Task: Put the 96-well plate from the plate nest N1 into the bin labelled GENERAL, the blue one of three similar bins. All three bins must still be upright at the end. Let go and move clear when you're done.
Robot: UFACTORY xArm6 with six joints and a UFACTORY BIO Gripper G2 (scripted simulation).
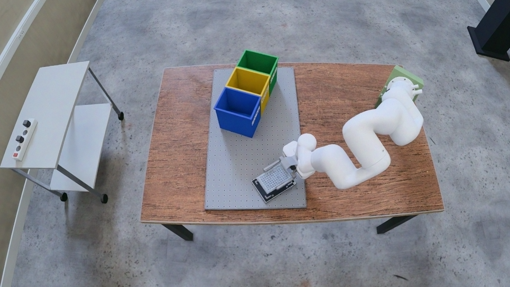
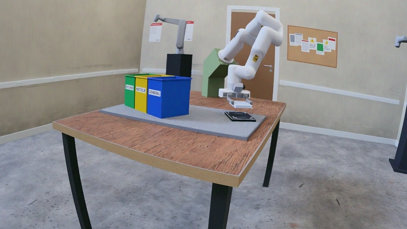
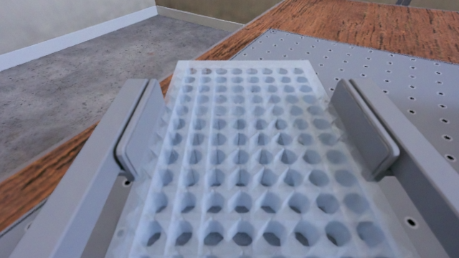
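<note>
Now: hand 7 cm above the black plate nest N1. Also, from my hand: yellow recycle bin 41 cm to the right, 19 cm ahead, 1 cm above; then blue general bin 28 cm to the right, 21 cm ahead, 1 cm above; then clear 96-well plate 1 cm below.
</note>
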